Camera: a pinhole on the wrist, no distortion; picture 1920 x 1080 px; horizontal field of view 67.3 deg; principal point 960.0 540.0 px. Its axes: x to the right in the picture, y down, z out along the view. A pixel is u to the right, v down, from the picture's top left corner.
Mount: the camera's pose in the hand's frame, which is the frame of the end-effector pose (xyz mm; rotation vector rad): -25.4 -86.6 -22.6 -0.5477 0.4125 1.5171
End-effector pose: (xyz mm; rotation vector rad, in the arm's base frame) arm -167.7 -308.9 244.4 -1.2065 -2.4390 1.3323
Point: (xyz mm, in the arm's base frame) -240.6 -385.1 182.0
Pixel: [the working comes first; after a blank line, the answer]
In the camera's frame: -25.8 -51.7 152.2

715 50
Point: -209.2 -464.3 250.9
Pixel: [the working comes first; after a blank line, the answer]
In the camera's frame: -72.7 43.4 124.5

118 1043
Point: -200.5 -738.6 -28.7
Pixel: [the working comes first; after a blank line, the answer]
In the camera's frame: -166.6 133.6 494.0

474 930
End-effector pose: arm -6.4 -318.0 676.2 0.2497 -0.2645 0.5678
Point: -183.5 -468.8 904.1
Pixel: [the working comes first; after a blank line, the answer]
In the camera's frame: -102.1 93.1 321.5

502 958
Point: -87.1 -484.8 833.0
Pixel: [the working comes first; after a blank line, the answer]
In the camera's frame: -119.6 53.7 208.6

133 911
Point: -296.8 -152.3 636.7
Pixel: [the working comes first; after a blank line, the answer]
In the camera's frame: 312.8 131.2 217.3

outside the picture
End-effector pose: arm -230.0 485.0 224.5 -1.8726 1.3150 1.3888
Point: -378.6 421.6 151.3
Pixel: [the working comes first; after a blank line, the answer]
In the camera's frame: 153.5 -124.9 181.5

outside the picture
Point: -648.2 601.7 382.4
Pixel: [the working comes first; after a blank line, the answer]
In the camera's frame: 205.0 148.2 466.6

1594 998
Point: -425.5 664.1 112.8
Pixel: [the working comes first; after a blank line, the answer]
In the camera's frame: -38.3 -73.7 333.4

795 221
